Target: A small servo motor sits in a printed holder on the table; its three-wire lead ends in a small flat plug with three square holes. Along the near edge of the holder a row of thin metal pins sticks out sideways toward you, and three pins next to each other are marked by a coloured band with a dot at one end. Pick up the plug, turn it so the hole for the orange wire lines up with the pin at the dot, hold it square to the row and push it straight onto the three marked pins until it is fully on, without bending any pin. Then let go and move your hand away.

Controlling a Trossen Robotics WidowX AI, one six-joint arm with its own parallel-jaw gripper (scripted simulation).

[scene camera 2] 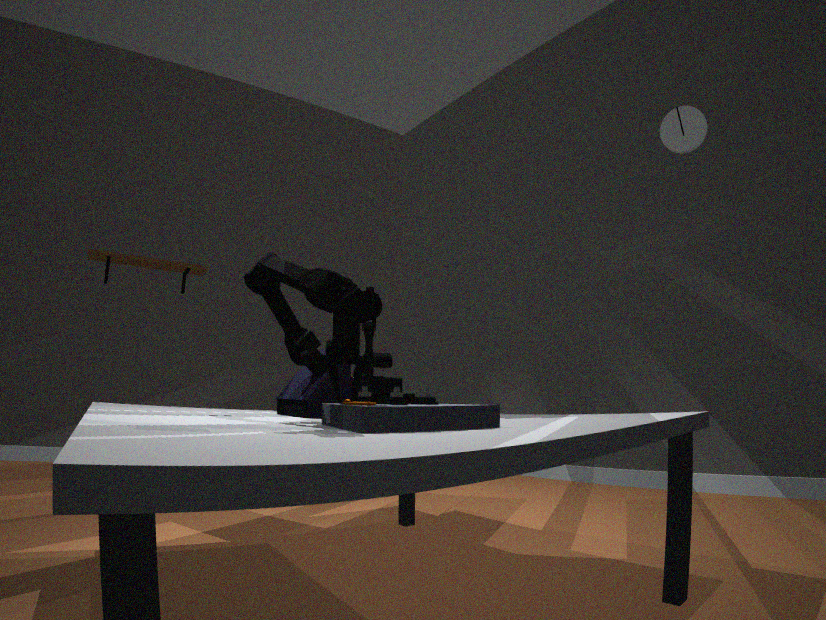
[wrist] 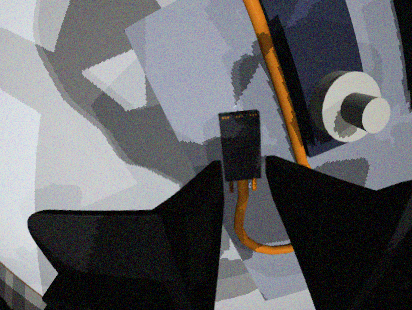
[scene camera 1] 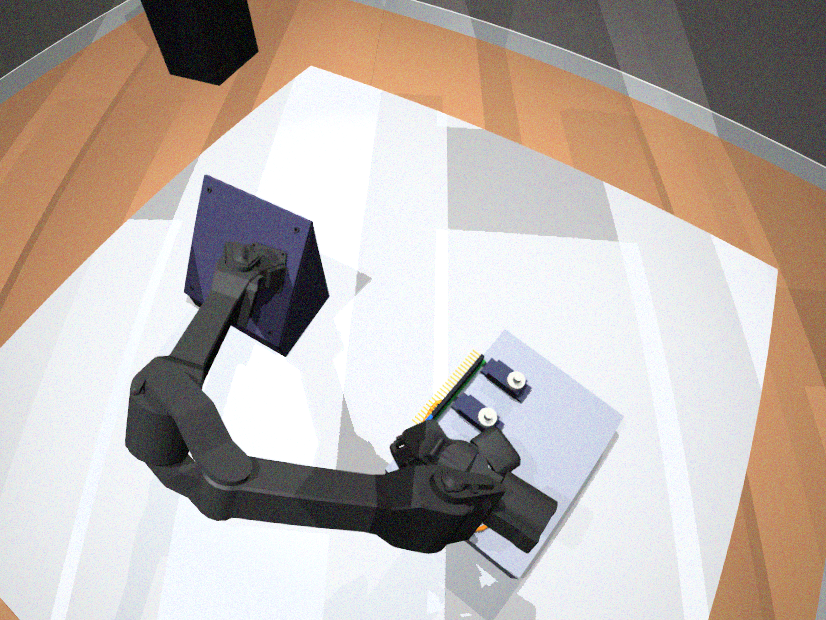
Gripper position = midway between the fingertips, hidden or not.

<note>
I see my gripper [scene camera 2: 345, 401] and a printed holder [scene camera 1: 560, 429].
My gripper is seen too in the wrist view [wrist: 243, 166]. The printed holder is seen too in the wrist view [wrist: 371, 162].
</note>
